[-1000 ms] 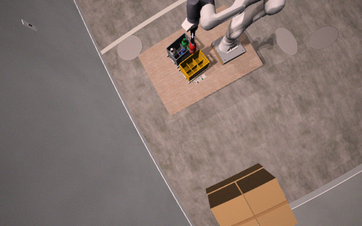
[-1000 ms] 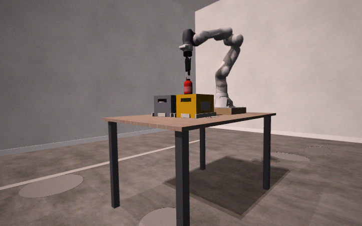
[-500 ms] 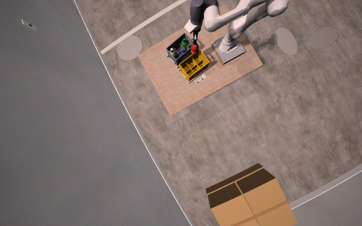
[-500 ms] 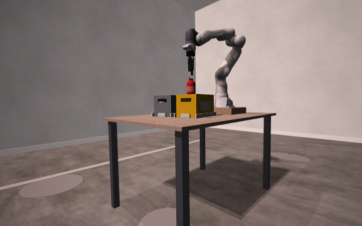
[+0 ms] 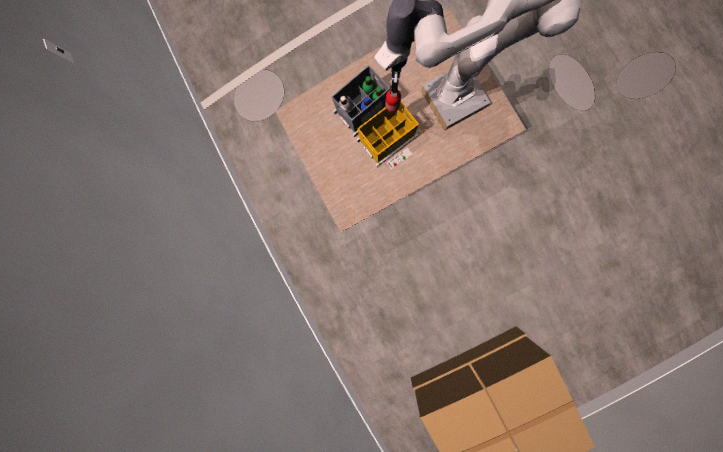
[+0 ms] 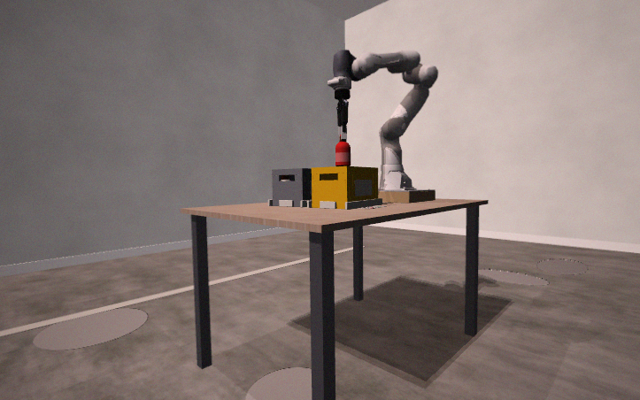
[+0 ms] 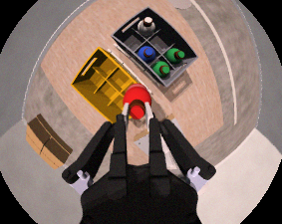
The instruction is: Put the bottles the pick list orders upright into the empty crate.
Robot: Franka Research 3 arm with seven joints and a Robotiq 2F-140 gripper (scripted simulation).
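Now: hand 80 mm above the red bottle. Round my hand: blue bottle 110 mm ahead, 110 mm to the right, 260 mm below; then yellow crate 60 mm ahead, 90 mm to the left, 260 mm below; then grey crate 130 mm ahead, 150 mm to the right, 260 mm below.
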